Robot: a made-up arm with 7 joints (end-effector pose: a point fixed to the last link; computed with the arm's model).
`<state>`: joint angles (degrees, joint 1 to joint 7).
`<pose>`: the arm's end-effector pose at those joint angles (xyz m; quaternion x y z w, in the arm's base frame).
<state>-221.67 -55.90 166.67 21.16 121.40 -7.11 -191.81</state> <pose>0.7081 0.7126 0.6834 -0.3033 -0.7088 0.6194 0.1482</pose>
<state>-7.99 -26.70 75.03 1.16 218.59 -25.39 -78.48</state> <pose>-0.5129 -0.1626 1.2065 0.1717 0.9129 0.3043 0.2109</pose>
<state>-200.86 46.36 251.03 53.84 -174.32 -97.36 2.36</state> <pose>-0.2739 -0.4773 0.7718 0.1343 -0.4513 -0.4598 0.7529</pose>
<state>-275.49 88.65 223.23 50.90 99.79 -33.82 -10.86</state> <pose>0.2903 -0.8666 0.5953 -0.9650 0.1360 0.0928 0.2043</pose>
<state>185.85 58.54 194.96 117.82 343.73 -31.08 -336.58</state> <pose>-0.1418 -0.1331 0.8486 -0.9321 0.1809 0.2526 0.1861</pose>
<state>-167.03 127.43 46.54 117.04 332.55 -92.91 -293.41</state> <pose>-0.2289 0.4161 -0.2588 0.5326 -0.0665 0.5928 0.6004</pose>
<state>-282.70 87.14 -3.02 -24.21 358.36 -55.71 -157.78</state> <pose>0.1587 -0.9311 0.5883 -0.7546 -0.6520 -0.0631 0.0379</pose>
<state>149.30 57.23 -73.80 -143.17 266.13 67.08 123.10</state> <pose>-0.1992 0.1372 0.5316 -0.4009 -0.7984 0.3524 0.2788</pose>
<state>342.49 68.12 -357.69 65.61 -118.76 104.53 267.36</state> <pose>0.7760 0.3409 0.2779 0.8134 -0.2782 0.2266 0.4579</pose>
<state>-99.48 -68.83 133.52 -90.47 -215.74 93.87 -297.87</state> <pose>-0.2526 -0.4198 0.5641 0.3443 0.1205 0.3331 0.8695</pose>
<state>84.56 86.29 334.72 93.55 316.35 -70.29 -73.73</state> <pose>0.1290 -0.6918 -0.1555 -0.4537 0.0784 -0.2469 0.8527</pose>
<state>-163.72 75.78 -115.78 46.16 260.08 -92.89 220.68</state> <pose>-0.8628 -0.0722 0.4112 -0.1275 0.2287 0.5993 0.7565</pose>
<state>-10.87 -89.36 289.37 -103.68 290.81 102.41 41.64</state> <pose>-0.5051 -0.3955 0.0113 0.2763 -0.1275 0.9347 0.1837</pose>
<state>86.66 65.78 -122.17 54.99 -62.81 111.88 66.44</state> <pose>0.2060 -0.5415 0.7621 0.6126 0.5596 -0.0680 0.5540</pose>
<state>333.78 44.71 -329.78 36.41 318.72 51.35 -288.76</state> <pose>0.8524 0.2689 0.6521 0.4490 -0.0757 -0.7085 0.5391</pose>
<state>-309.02 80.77 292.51 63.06 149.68 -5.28 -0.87</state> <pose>0.8562 -0.3891 0.1831 0.5223 -0.3230 -0.5607 0.5554</pose>
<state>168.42 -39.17 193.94 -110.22 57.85 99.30 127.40</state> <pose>0.0639 -0.0300 0.9028 0.3494 -0.8144 -0.4633 0.0013</pose>
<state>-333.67 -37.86 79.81 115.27 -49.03 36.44 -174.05</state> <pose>-0.2762 -0.3320 0.5748 0.1885 -0.5965 -0.7455 0.2300</pose>
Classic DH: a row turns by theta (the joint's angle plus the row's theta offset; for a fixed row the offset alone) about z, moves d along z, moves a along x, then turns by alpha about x. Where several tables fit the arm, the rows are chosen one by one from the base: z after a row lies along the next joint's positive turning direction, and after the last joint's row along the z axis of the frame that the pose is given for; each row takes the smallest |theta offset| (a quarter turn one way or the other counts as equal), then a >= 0, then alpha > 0; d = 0 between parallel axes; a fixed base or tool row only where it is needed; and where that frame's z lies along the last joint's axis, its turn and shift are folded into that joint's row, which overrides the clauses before.
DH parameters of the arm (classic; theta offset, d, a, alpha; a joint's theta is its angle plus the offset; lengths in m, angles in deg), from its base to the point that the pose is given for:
base (fixed): 0 0 0 180
joint 1: 0 -0.2372 0 90
joint 2: 0 -0.0144 0 -90
joint 3: 0 -0.5947 0 90
joint 4: 0 -0.0153 0 -90
joint 5: 0 -0.3701 0 90
joint 6: 0 -0.0005 0 -90
joint 7: 0 -0.1557 0 0

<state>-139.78 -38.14 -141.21 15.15 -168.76 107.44 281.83</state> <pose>0.4638 -0.3130 1.0019 0.1183 -0.8177 0.5485 0.1283</pose>
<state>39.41 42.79 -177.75 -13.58 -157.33 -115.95 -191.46</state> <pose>0.4885 -0.3282 0.9467 0.2231 0.8183 -0.4017 0.3453</pose>
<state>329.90 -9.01 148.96 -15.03 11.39 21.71 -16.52</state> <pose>-0.1289 -0.0173 1.3384 -0.5447 0.8261 -0.0114 0.1435</pose>
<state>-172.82 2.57 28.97 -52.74 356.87 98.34 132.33</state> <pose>0.1129 -0.0827 1.1712 0.9085 0.0948 0.3260 0.2438</pose>
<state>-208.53 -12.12 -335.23 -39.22 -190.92 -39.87 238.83</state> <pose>0.4136 0.1255 1.2058 -0.3993 -0.9118 0.0285 0.0916</pose>
